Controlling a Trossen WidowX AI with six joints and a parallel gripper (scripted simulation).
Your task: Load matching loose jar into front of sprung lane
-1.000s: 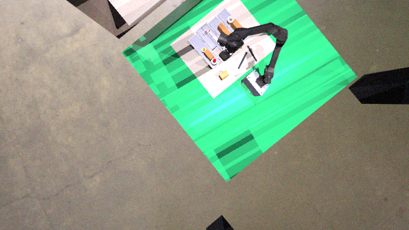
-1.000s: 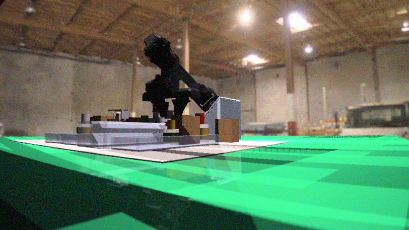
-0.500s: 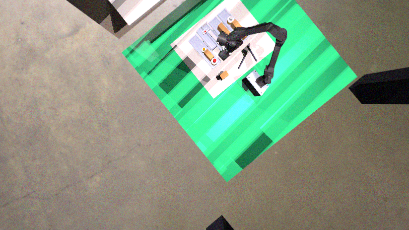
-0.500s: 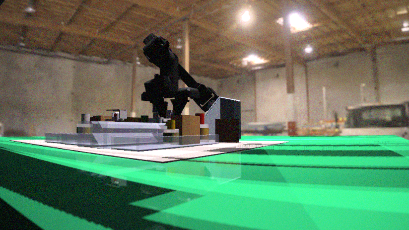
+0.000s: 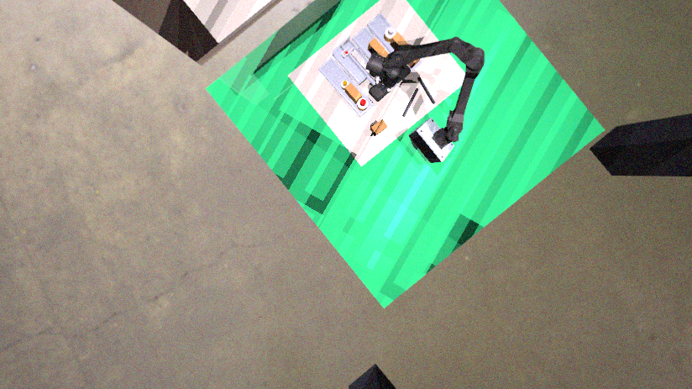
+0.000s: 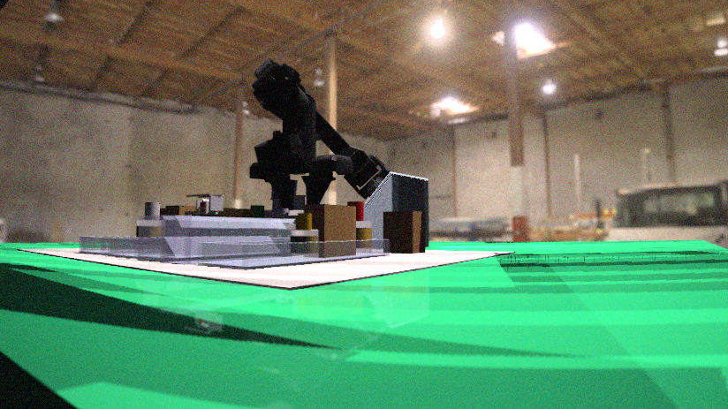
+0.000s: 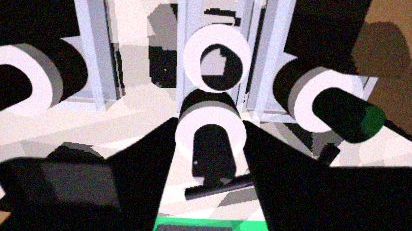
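The jar is 13 cm to the left of my gripper tip, 2 cm ahead of it and 1 cm below it. Round my gripper tip: brown box (14 cm to the left, 11 cm behind, 2 cm below); then lane rack (16 cm ahead, 4 cm below, 3 cm to the left).
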